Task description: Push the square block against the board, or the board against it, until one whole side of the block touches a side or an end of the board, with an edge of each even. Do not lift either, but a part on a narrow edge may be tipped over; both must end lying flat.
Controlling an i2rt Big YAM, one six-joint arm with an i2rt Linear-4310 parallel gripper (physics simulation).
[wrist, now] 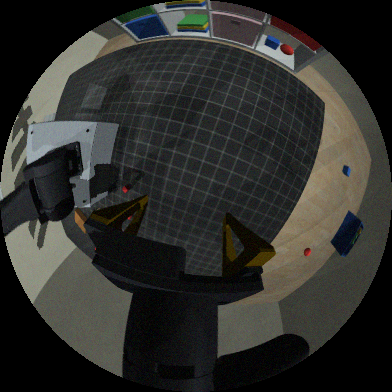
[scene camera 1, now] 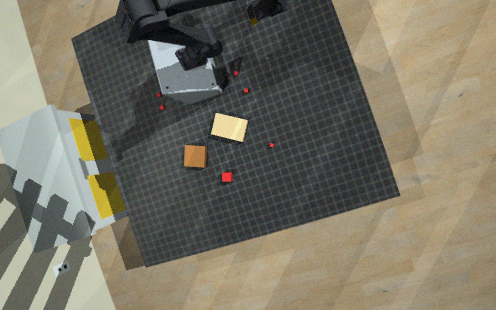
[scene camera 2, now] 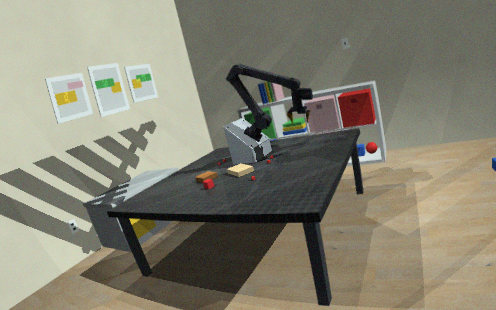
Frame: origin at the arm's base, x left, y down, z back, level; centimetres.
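Seen in the pictures: gripper, fingertip midpoint: (wrist: pixel 186 207) (scene camera 1: pixel 264 16) (scene camera 2: pixel 300 122); arm's base, origin of the base link: (wrist: pixel 63 161) (scene camera 1: pixel 191 58) (scene camera 2: pixel 252 134).
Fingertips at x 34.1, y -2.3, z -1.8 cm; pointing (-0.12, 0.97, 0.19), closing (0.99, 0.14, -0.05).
Pixels of each thing's top centre, then the offset from my fingertips to it. Level surfaces: height alone.
- square block, middle of its top: (scene camera 1: pixel 194 156) (wrist: pixel 79 222) (scene camera 2: pixel 205 174) dx -56.5, dy +14.9, dz -34.1 cm
- board, middle of its top: (scene camera 1: pixel 229 127) (scene camera 2: pixel 239 167) dx -35.2, dy +14.9, dz -29.6 cm
- red cube, middle of its top: (scene camera 1: pixel 226 177) (scene camera 2: pixel 207 180) dx -46.5, dy +13.8, dz -49.8 cm
- dark gridded table, its level: dy +17.8 cm
The square block (scene camera 1: pixel 195 156) (scene camera 2: pixel 206 177), orange-brown, lies flat on the table. The board (scene camera 1: pixel 229 127) (scene camera 2: pixel 240 170), pale cream and oblong, lies flat up and right of it in the first scene view. A gap separates them, and their sides are turned at different angles. An orange-brown part, apparently the block (wrist: pixel 80 220), shows at the left of the wrist view, partly hidden by a finger. The board cannot be made out there. My gripper (scene camera 2: pixel 299 117) (wrist: pixel 186 207) is open and empty, raised above the table's far part, well away from both.
A red cube (scene camera 1: pixel 227 177) (scene camera 2: pixel 208 184) lies near the block. Small red cubes (scene camera 1: pixel 271 145) (scene camera 1: pixel 246 90) (scene camera 1: pixel 162 107) lie around the parts. The grey arm base (scene camera 1: pixel 190 80) (scene camera 2: pixel 245 145) stands behind the board. The dark gridded table (scene camera 1: pixel 300 165) (scene camera 2: pixel 260 200) carries them all.
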